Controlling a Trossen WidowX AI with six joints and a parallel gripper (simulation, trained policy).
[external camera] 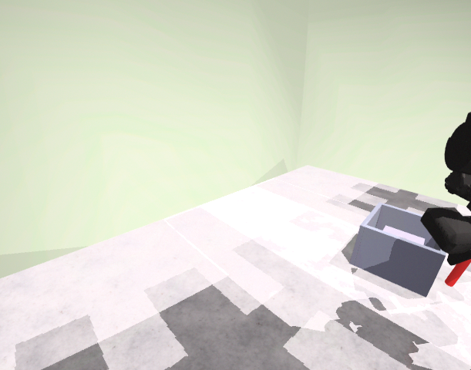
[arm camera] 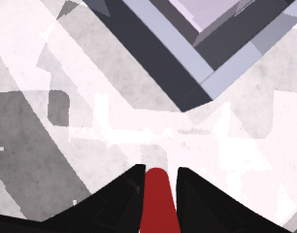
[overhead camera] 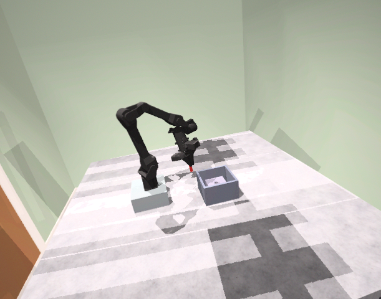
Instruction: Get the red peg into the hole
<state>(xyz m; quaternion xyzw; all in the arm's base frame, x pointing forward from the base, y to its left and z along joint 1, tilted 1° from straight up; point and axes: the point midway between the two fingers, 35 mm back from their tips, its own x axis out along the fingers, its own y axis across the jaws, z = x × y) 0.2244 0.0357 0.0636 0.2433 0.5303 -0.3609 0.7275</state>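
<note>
Right now my gripper tip is 130 mm to the left of the grey box, 80 mm above it and 70 mm short of it. The rest, counted from my gripper tip: red peg: 10 mm to the left, 10 mm behind, 10 mm above.
</note>
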